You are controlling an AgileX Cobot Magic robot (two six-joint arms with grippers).
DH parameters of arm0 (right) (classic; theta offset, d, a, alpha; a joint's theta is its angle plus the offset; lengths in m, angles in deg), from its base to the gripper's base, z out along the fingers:
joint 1: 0 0.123 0 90
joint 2: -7.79 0 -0.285 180
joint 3: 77.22 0 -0.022 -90
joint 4: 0 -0.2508 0 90
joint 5: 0 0 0.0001 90
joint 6: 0 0.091 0 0
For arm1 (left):
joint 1: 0 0.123 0 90
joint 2: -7.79 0 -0.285 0
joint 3: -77.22 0 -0.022 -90
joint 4: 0 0.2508 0 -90
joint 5: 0 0 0.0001 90
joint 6: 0 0.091 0 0
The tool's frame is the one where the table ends.
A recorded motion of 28 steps. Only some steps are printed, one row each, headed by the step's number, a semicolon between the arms.
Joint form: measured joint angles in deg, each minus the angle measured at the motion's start. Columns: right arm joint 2, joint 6, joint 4, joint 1, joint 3, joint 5; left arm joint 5, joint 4, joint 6, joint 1, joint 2, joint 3.
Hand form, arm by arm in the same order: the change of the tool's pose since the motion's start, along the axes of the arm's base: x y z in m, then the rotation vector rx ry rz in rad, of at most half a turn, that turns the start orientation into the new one. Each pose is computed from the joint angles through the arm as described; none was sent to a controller.
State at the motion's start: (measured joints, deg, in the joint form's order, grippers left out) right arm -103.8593 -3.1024 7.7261 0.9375 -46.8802 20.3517; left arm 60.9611 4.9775 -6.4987 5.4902 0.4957 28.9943
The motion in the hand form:
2: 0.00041 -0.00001 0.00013 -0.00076 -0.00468 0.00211; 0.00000 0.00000 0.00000 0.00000 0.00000 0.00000
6: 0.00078 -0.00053 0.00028 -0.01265 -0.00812 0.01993; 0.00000 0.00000 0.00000 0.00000 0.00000 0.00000
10: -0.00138 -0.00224 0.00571 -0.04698 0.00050 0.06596; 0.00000 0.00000 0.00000 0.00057 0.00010 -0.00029
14: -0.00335 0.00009 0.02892 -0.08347 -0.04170 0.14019; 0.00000 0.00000 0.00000 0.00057 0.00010 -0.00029
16: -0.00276 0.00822 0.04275 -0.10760 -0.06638 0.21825; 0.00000 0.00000 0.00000 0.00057 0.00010 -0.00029
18: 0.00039 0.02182 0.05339 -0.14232 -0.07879 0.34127; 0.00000 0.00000 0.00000 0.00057 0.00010 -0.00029
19: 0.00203 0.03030 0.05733 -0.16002 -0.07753 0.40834; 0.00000 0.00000 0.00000 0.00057 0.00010 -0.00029
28: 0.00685 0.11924 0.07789 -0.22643 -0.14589 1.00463; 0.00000 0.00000 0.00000 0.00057 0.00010 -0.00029
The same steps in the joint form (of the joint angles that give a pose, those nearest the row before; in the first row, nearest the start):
2: 0.00 0.00 0.12 0.00 0.00 -0.27; 0.00 0.00 0.00 0.00 0.00 0.00
6: 0.00 -0.17 1.19 0.00 0.00 -0.47; 0.00 0.00 0.00 0.00 0.00 0.00
10: 1.14 -1.25 3.46 0.00 0.00 1.15; 0.00 0.00 0.04 0.00 0.00 0.00
14: 5.42 -4.71 4.36 0.67 -0.44 3.31; 0.00 0.00 0.04 0.00 0.00 0.00
16: 7.50 -8.05 4.36 2.30 -1.37 4.80; 0.00 0.00 0.04 0.00 0.00 0.00
18: 8.36 -13.14 4.37 4.91 -3.08 6.55; 0.00 0.00 0.04 0.00 0.00 0.00
19: 8.42 -15.73 4.36 6.51 -4.10 7.69; 0.00 0.00 0.04 0.00 0.00 0.00
28: 6.57 -43.36 -3.69 20.69 -11.74 10.75; 0.00 0.00 0.04 0.00 0.00 0.00

